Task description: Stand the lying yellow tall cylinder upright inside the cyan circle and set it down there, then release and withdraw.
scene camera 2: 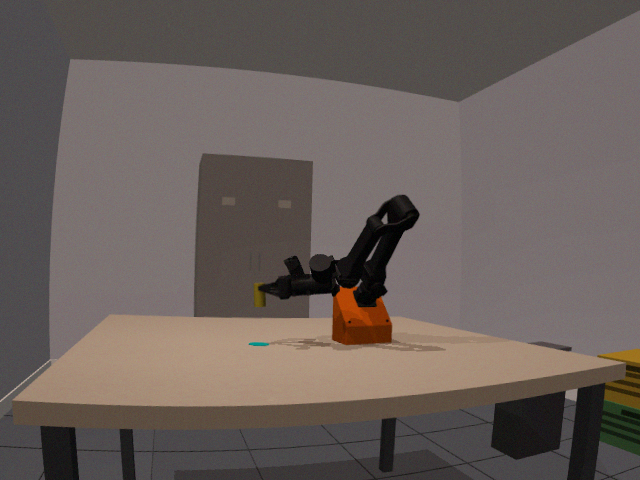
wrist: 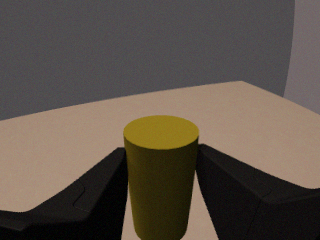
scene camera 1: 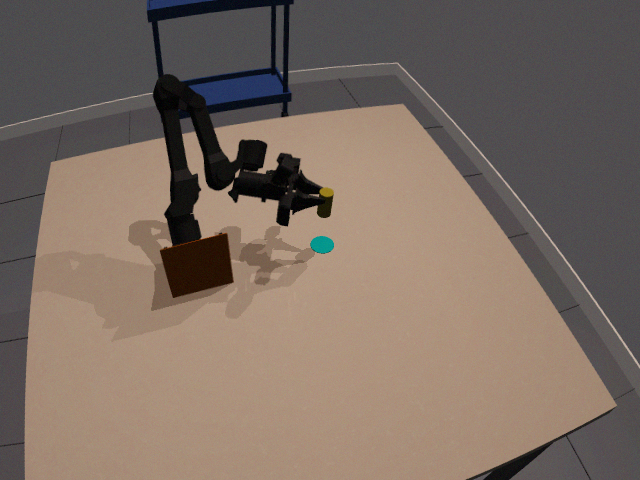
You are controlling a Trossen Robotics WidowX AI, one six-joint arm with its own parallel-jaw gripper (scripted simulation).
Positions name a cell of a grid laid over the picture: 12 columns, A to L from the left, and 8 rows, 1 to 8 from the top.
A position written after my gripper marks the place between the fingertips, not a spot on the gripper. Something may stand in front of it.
Scene:
my gripper: scene camera 2 E5; wrist G6; scene camera 1 G4

